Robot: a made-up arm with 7 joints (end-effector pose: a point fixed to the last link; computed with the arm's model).
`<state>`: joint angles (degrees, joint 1 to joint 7).
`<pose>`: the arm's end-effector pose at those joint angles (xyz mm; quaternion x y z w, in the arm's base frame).
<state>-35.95 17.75 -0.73 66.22 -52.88 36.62 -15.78</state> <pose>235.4 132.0 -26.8 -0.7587 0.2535 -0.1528 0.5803</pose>
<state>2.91 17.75 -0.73 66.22 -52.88 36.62 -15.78</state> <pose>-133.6 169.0 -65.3 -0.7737 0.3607 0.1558 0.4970</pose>
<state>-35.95 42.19 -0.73 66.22 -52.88 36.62 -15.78</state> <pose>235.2 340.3 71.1 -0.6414 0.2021 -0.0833 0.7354</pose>
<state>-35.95 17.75 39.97 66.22 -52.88 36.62 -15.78</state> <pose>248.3 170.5 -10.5 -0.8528 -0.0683 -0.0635 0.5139</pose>
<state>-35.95 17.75 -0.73 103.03 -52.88 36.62 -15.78</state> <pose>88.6 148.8 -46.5 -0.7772 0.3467 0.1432 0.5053</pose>
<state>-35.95 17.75 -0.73 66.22 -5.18 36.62 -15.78</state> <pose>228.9 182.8 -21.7 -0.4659 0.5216 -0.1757 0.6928</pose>
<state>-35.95 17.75 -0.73 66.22 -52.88 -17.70 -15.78</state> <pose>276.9 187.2 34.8 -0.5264 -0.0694 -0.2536 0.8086</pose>
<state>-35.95 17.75 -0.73 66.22 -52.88 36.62 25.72</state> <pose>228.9 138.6 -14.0 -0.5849 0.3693 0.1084 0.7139</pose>
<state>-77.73 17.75 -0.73 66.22 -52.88 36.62 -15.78</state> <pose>504.4 35.3 252.3 -0.6465 0.1065 -0.4643 0.5960</pose>
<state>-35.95 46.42 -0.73 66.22 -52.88 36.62 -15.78</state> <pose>231.3 371.6 96.0 -0.6179 0.1922 -0.0707 0.7591</pose>
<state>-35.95 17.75 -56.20 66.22 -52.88 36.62 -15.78</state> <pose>185.6 115.3 -52.7 -0.4823 0.6339 -0.2421 0.5540</pose>
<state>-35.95 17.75 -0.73 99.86 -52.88 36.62 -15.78</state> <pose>101.5 148.5 -48.4 -0.7787 0.3399 0.1179 0.5139</pose>
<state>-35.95 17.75 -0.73 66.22 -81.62 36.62 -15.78</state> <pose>251.9 107.8 -15.1 -0.8749 0.0678 -0.1260 0.4627</pose>
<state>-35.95 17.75 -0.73 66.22 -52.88 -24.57 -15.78</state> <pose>277.1 192.3 45.8 -0.4873 -0.1107 -0.2627 0.8254</pose>
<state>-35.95 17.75 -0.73 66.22 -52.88 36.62 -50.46</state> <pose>243.1 121.9 -30.6 -0.8290 0.1308 -0.3573 0.4098</pose>
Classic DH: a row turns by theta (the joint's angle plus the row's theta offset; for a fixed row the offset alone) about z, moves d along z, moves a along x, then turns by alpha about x. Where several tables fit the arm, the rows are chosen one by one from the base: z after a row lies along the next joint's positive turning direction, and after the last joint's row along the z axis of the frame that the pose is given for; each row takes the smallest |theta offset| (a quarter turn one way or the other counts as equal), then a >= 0, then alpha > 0; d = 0 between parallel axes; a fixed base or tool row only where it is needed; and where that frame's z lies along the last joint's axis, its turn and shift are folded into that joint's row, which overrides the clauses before.
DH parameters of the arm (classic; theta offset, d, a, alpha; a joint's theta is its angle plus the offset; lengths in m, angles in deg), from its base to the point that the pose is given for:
base (fixed): -4.07 0.4565 -0.0165 -74.51
joint 1: -75.12 0.0308 -0.0152 -90
joint 2: 74 -0.0072 -0.003 90
joint 3: 90 -0.3076 0.0299 -90
joint 4: 90 0.005 0.0261 90
joint 5: 0 0.1322 0.0186 -90
joint 6: -90 -0.004 0.0866 90
joint 7: -10.82 -0.0169 0.0033 -30.92
tool (fixed): -40.53 0.0429 0 0

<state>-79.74 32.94 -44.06 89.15 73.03 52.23 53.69</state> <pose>453.4 231.8 359.0 0.8395 0.2106 0.2300 0.4450</pose>
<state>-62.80 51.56 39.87 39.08 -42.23 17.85 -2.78</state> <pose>360.9 409.4 425.9 -0.3606 -0.4171 -0.2441 0.7978</pose>
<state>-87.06 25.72 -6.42 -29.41 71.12 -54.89 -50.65</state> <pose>263.4 -59.2 532.6 0.9473 -0.0771 -0.1692 0.2609</pose>
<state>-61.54 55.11 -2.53 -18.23 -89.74 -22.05 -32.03</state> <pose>314.7 189.9 555.3 -0.0956 -0.4562 -0.8515 0.2400</pose>
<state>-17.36 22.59 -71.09 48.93 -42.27 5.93 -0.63</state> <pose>65.2 97.5 -67.8 -0.3273 0.5957 -0.4245 0.5981</pose>
